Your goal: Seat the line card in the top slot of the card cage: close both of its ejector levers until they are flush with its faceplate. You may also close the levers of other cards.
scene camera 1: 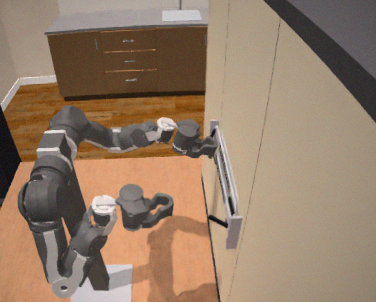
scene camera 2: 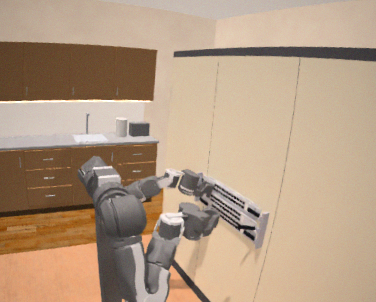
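Observation:
The card cage (scene camera 1: 232, 232) (scene camera 2: 263, 231) is a pale frame on the cream wall, with rows of black openings. A dark ejector lever (scene camera 1: 218, 221) (scene camera 2: 246, 227) stands out at its near end; in scene camera 2 it appears low on the face. A dark lever piece (scene camera 2: 253, 212) lies along the upper card's near end. The far lever (scene camera 1: 213, 133) lies close to the cage, partly hidden by my left gripper; I cannot tell whether it is flush. My left gripper (scene camera 1: 214, 149) (scene camera 2: 209, 190) is shut and empty, its tips at the cage's far part. My right gripper (scene camera 1: 171, 202) (scene camera 2: 216, 217) is shut and empty, apart from the cage.
The cream wall panels (scene camera 1: 295, 165) (scene camera 2: 240, 125) rise around the cage at the right. A brown counter (scene camera 1: 130, 62) (scene camera 2: 47, 175) with a sink stands in the background. A pale square base plate (scene camera 1: 122, 280) lies by the pedestal on the orange floor mat (scene camera 1: 185, 270).

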